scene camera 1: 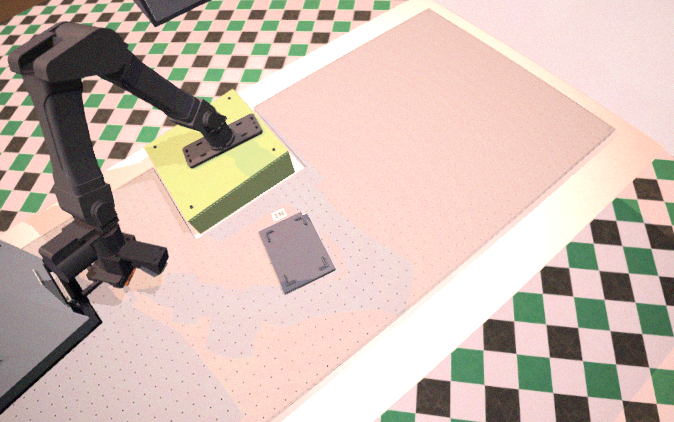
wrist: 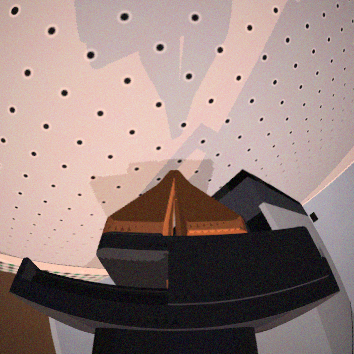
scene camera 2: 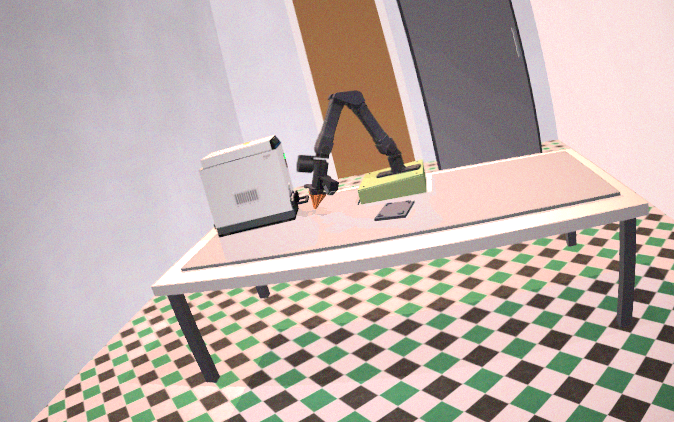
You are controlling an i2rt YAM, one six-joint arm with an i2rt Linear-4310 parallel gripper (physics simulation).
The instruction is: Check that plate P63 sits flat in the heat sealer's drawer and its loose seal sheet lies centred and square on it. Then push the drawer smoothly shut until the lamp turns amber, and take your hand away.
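Frame: origin at the arm's base, x left, y down, z back, level; millimetres.
Seen in the pictures: gripper, fingertip midpoint: [scene camera 1: 125, 284] [wrist: 173, 177] [scene camera 2: 314, 208]; arm's base at its link origin: [scene camera 1: 223, 141] [scene camera 2: 399, 171].
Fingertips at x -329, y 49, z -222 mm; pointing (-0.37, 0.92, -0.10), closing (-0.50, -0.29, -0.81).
Offsets run from my fingertips to a thing's top centre. "pt": to the spot under its first point. Level surfaces: height alone.
The heat sealer {dy -333, dx -274, dz -25 mm} [scene camera 1: 30, 310] [scene camera 2: 245, 187] is a white box with a dark base at the table's left end. The black handle {pt dy -41, dx -89, dz +50 mm} [scene camera 2: 298, 198] of its drawer stands close against the sealer's front. A small green light {pt dy -228, dx -129, dz +98 mm} [scene camera 2: 284, 156] shows on the upper front edge. Plate P63 and its seal sheet do not show in any view; the drawer's inside is hidden. My gripper [scene camera 1: 130, 278] [scene camera 2: 316, 207] [wrist: 173, 177] is shut and empty, its orange fingertips together and pointing down. It hangs low over the table beside the handle, apart from it in scene camera 2.
A flat dark grey plate-shaped nest {dy +3, dx +373, dz -103 mm} [scene camera 1: 297, 255] [scene camera 2: 395, 210] with corner marks lies on the perforated mat {dy +21 mm} [scene camera 1: 300, 350], next to a white label {pt dy +21, dx +375, dz +2 mm} [scene camera 1: 279, 214] reading "IN". The arm's yellow-green base block [scene camera 1: 220, 165] [scene camera 2: 392, 185] stands at the table's back edge.
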